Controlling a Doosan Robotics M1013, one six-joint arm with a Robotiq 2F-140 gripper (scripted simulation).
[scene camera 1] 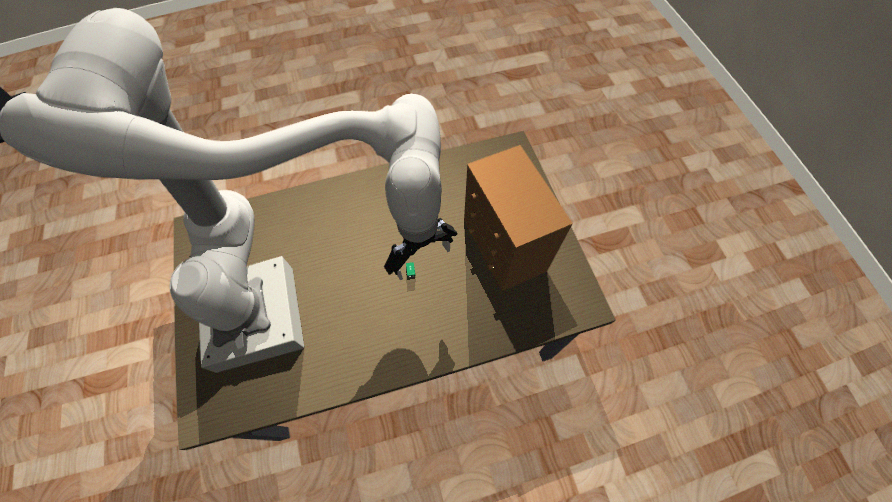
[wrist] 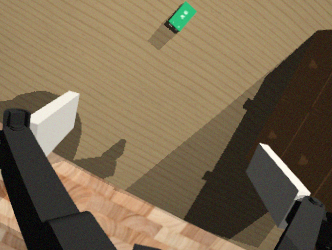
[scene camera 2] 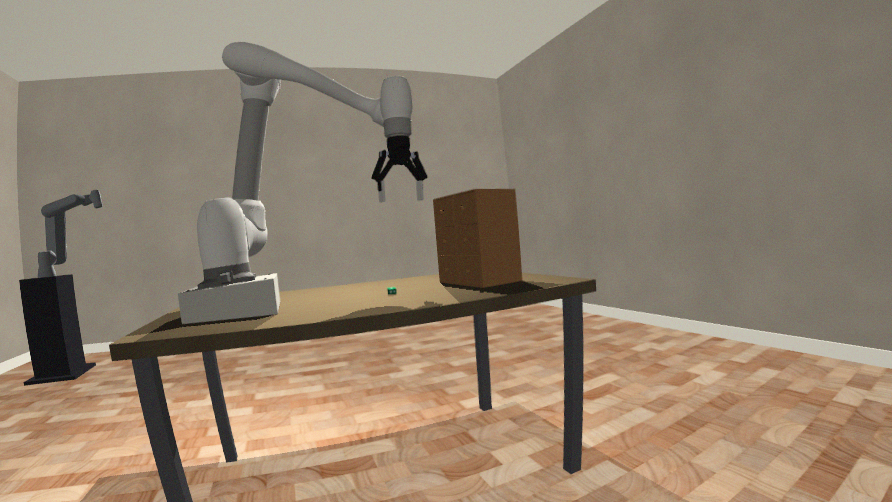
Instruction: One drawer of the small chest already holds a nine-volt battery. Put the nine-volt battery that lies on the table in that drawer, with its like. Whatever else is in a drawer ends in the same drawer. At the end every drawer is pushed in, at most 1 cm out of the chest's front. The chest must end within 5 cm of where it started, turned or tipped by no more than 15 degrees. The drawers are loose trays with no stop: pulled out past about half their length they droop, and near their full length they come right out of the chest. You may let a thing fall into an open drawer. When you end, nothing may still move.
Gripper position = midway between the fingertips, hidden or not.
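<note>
My gripper: [scene camera 1: 422, 261], [scene camera 2: 402, 201], [wrist: 167, 135]. Wooden chest: [scene camera 1: 535, 222], [scene camera 2: 496, 210]. Drawer: [wrist: 287, 119].
</note>
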